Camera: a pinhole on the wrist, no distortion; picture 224 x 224 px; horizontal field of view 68.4 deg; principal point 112.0 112.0 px. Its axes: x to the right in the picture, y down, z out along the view. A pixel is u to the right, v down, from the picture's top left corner.
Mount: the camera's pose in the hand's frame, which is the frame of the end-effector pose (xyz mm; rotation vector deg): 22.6 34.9 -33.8 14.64 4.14 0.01
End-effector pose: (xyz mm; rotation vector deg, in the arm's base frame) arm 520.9 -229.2 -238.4 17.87 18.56 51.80
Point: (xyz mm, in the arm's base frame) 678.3 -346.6 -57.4
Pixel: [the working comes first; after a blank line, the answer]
In the camera's frame: -72.9 -69.5 298.9

71.8 73.7
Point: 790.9 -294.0 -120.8
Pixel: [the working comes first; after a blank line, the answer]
In the camera's frame: 43.7 -145.5 307.7

135.4 34.0
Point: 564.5 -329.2 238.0
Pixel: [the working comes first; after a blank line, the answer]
In the camera's frame: -180.1 186.6 452.1

46.3 180.0
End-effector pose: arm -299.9 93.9 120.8 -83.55 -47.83 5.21
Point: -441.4 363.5 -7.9
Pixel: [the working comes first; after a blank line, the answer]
In the camera's frame: -62.6 149.1 318.0

79.6 189.3
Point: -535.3 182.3 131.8
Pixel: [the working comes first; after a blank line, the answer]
In the camera's frame: -158.6 -68.1 249.0

7.1 66.9
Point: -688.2 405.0 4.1
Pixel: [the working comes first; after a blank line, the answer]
In the camera's frame: -226.3 85.0 496.5

36.9 140.2
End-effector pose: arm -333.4 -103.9 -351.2 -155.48 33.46 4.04
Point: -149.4 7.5 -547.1
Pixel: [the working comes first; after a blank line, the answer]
In the camera's frame: 106.0 -66.3 296.2

171.0 75.1
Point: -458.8 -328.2 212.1
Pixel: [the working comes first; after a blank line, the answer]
In the camera's frame: -77.7 -131.2 -568.0

behind the camera
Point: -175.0 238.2 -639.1
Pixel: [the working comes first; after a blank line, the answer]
In the camera's frame: -8.9 -174.0 490.0

109.0 53.5
